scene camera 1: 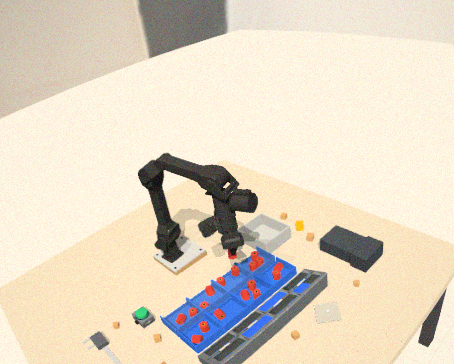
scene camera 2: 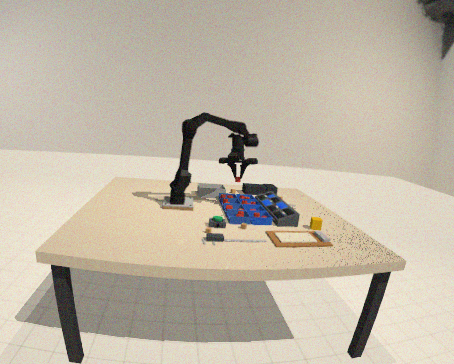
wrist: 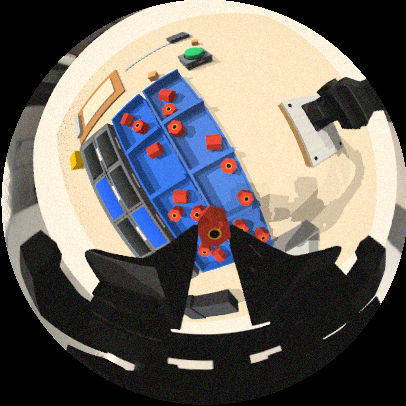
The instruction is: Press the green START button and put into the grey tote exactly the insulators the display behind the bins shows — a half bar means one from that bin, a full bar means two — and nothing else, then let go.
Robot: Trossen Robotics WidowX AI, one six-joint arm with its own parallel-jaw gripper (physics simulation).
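Places are measured from the arm's base along level axes (x ahead, y left, z up), in metres.
Pixels of known places: gripper, fingertip midpoint: (scene camera 1: 232,252) (scene camera 2: 238,178) (wrist: 213,229); arm's base, origin of the base link: (scene camera 1: 172,255) (scene camera 2: 176,202) (wrist: 315,114).
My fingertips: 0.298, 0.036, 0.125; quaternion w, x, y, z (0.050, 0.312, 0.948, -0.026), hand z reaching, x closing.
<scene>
Ahead of a thing's pixels: the offset from my fingertips to its middle, as dx, dy, dz. "pt": to the spot under its first point.
My gripper (scene camera 1: 232,254) (scene camera 2: 238,177) (wrist: 213,229) is shut on a red insulator @(-0.001, -0.002, -0.004) (scene camera 1: 232,255) (scene camera 2: 238,179) (wrist: 214,225) and holds it above the blue bins. Several red insulators @(+0.047, -0.142, -0.129) (scene camera 1: 219,314) @(-0.052, -0.085, -0.129) (wrist: 214,142) lie in the blue bins @(pt +0.078, -0.119, -0.141) (scene camera 1: 232,316) (wrist: 159,167). The display (scene camera 1: 321,283) (scene camera 2: 288,220) (wrist: 114,131) behind the bins shows blue bars of differing length in some windows. The grey tote @(-0.085, +0.239, -0.120) (scene camera 1: 287,233) (scene camera 2: 210,188) stands beyond the bins' far end; in the wrist view the right finger partly covers it. The green START button @(-0.149, -0.299, -0.127) (scene camera 1: 142,313) (scene camera 2: 217,218) (wrist: 194,53) stands near the bins' other end.
A dark block @(+0.233, +0.327, -0.119) (scene camera 1: 350,246) (scene camera 2: 259,188) (wrist: 215,303) stands beyond the display. A wooden frame @(pt +0.033, -0.480, -0.141) (scene camera 2: 274,240) (wrist: 118,83), a caliper-like tool @(-0.117, -0.478, -0.138) (scene camera 1: 99,340) (scene camera 2: 215,237) (wrist: 178,37), a yellow cube @(+0.288, -0.335, -0.124) (scene camera 2: 316,223) (wrist: 76,160) and small orange cubes @(+0.284, -0.074, -0.138) (scene camera 1: 295,335) lie around the bins.
</scene>
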